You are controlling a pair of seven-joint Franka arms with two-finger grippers.
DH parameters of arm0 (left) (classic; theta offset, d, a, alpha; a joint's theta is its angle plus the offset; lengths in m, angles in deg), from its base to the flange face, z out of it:
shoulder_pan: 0 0.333 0 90
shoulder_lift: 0 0 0 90
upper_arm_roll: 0 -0.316 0.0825 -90
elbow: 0 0 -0.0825 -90
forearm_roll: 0 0.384 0 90
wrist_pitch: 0 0 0.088 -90
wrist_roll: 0 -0.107 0 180
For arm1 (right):
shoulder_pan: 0 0.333 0 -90
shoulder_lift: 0 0 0 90
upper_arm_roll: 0 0.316 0.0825 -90
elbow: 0 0 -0.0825 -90
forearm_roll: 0 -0.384 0 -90
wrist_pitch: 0 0 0.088 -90
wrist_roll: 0 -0.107 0 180
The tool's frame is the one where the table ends.
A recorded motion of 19 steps. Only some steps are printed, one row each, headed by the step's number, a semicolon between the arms.
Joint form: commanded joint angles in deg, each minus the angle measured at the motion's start. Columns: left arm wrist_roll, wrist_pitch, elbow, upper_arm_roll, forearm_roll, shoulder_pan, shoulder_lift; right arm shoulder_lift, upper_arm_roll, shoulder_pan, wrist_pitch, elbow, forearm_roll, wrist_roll.
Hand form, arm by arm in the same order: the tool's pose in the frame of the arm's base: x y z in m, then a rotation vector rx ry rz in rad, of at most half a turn. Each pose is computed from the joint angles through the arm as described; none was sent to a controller.
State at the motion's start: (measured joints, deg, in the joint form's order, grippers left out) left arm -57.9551 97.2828 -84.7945 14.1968 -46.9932 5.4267 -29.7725; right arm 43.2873 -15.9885 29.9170 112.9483 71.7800 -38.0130 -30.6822
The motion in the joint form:
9: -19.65 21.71 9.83 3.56 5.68 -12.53 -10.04; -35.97 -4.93 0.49 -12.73 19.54 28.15 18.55
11: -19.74 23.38 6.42 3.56 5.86 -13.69 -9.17; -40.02 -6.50 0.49 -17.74 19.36 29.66 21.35
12: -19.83 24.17 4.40 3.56 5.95 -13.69 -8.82; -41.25 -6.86 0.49 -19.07 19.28 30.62 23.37
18: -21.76 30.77 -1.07 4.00 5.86 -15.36 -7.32; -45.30 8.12 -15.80 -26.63 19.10 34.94 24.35
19: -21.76 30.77 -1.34 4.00 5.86 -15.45 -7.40; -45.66 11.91 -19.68 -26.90 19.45 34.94 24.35
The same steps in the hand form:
9: 0.6904 -0.2924 0.3720 1.8383 -1.4996 0.5704; 0.5905 0.1265 0.5607 -3.0106 0.1056 -0.0185
11: 0.6756 -0.3057 0.3559 1.8450 -1.5113 0.5325; 0.5697 0.0998 0.5939 -3.0162 0.0540 0.0006
12: 0.6697 -0.3053 0.3442 1.8568 -1.5076 0.5094; 0.5631 0.0917 0.6039 -3.0254 0.0046 -0.0021
18: 0.6502 -0.3219 0.3248 1.8833 -1.5473 0.5361; 0.5332 0.0630 0.6310 -3.0875 -0.0015 0.0787
19: 0.6485 -0.3228 0.3216 1.8828 -1.5471 0.5279; 0.5307 0.0625 0.6312 -3.0896 0.0008 0.0850

